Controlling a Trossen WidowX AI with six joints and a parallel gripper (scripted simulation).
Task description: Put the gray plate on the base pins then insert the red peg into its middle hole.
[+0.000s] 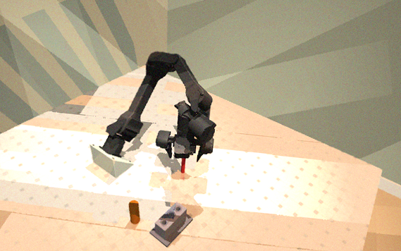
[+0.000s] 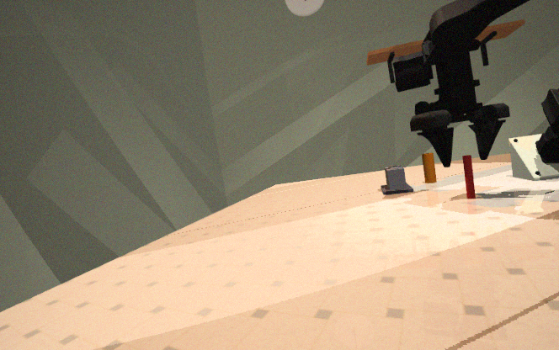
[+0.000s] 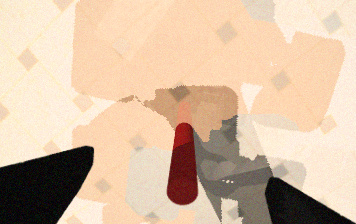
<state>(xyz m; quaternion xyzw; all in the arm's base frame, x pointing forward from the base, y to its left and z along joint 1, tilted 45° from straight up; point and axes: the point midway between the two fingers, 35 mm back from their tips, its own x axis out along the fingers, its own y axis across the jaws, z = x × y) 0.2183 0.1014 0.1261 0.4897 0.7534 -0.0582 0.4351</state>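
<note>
The red peg is 3 cm below my gripper tip. The rest, counted from my gripper tip: orange cylinder (4 cm ahead, 24 cm to the right, 3 cm below); then base (13 cm ahead, 18 cm to the right, 6 cm below); then gray plate (13 cm ahead, 18 cm to the right, 2 cm below).
</note>
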